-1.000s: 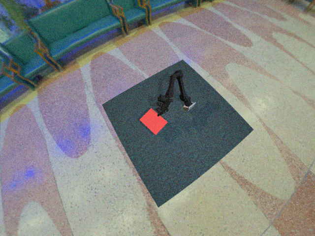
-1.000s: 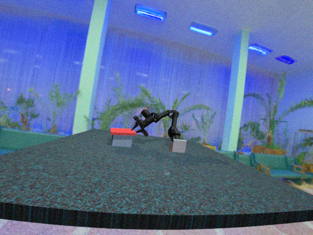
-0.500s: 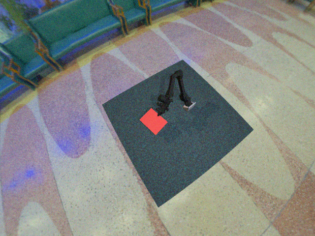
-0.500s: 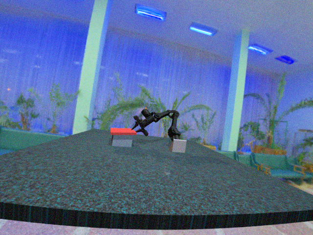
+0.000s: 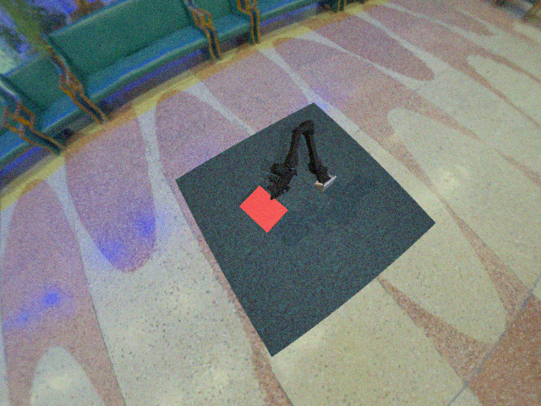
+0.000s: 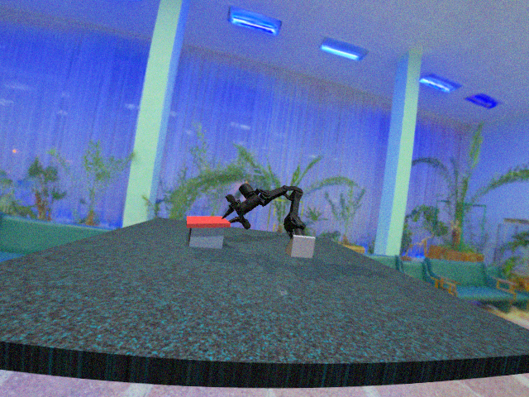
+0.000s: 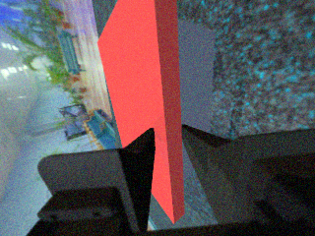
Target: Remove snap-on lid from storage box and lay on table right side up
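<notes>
My gripper tip is 80 mm short of the red lid and 10 mm to the right of it. Also, from my gripper tip: grey storage box: 70 mm ahead, 10 mm to the left, 60 mm below.
</notes>
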